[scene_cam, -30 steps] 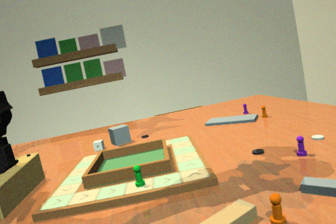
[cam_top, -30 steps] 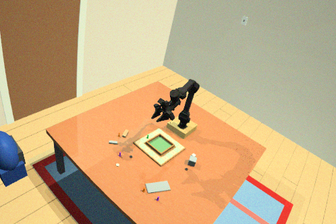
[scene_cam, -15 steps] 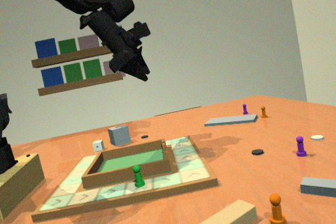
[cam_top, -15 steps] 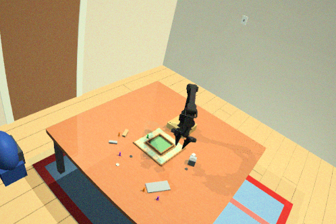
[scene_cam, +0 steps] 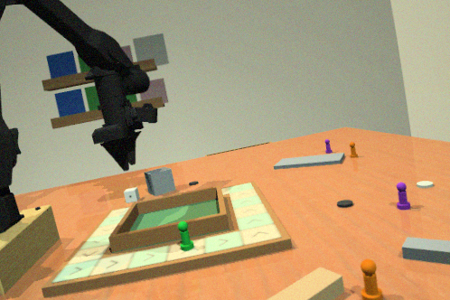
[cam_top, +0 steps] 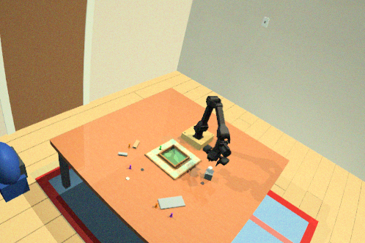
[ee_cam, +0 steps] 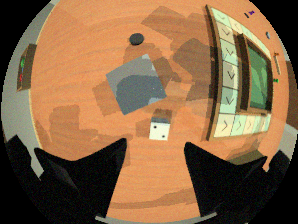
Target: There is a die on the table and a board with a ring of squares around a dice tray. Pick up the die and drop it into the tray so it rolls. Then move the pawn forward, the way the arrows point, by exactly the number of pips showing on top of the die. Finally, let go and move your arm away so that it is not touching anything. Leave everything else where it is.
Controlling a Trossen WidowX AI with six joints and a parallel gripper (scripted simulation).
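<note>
Now: gripper tip 5 cm short of the grey block, 2 cm to the right of it and 5 cm above it.
</note>
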